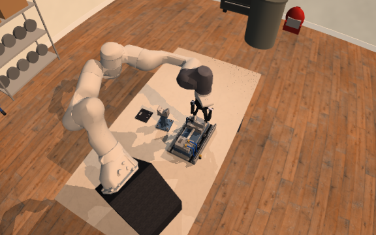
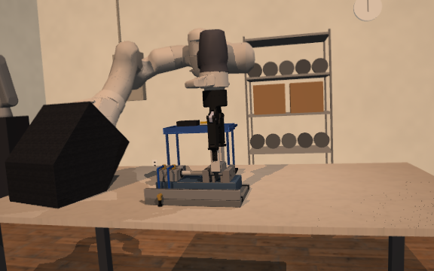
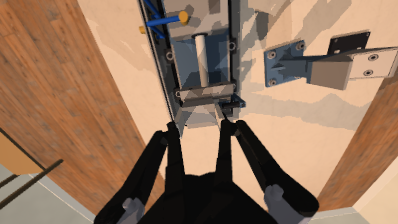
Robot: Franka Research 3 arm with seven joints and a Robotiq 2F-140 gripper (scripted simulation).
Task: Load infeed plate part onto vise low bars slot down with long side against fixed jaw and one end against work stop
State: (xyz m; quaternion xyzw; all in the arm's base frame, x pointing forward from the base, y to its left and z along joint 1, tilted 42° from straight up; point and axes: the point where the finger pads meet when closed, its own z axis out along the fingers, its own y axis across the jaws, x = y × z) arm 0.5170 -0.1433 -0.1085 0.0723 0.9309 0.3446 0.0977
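Right now the part is 3 cm below my hand. Round my hand: vise (9 cm below, 7 cm behind, 2 cm to the left); dark infeed plate (39 cm to the left, 12 cm below, 3 cm behind).
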